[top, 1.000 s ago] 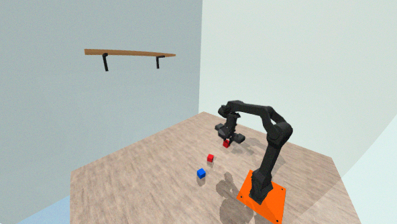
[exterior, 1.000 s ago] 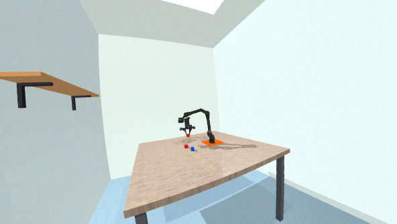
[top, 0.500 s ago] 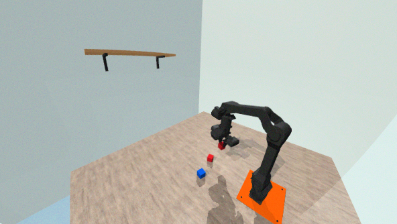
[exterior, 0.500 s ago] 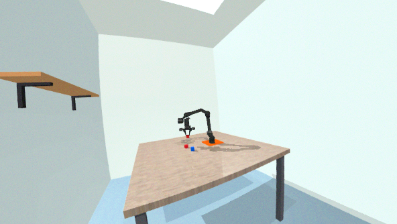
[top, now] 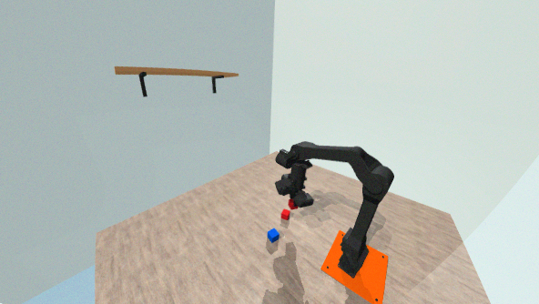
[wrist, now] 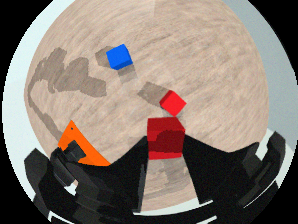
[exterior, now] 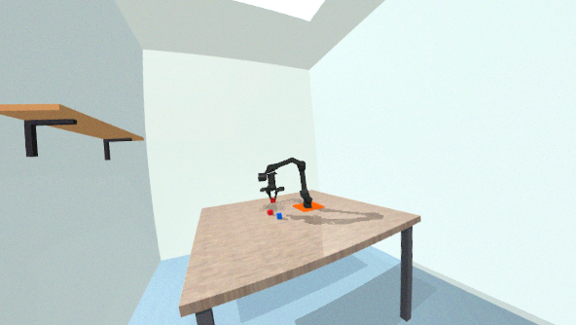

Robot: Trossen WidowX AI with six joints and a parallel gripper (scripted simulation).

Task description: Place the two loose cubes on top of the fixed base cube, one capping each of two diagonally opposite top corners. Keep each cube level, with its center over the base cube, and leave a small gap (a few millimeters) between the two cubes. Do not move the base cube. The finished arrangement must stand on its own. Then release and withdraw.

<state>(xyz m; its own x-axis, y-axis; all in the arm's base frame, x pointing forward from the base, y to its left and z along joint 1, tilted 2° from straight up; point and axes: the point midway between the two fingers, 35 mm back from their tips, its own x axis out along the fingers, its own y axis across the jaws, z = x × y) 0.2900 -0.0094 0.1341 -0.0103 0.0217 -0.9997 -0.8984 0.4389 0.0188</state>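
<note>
The blue cube is 10 mm behind my gripper tip, 130 mm to the left of it and 90 mm below it.
</note>
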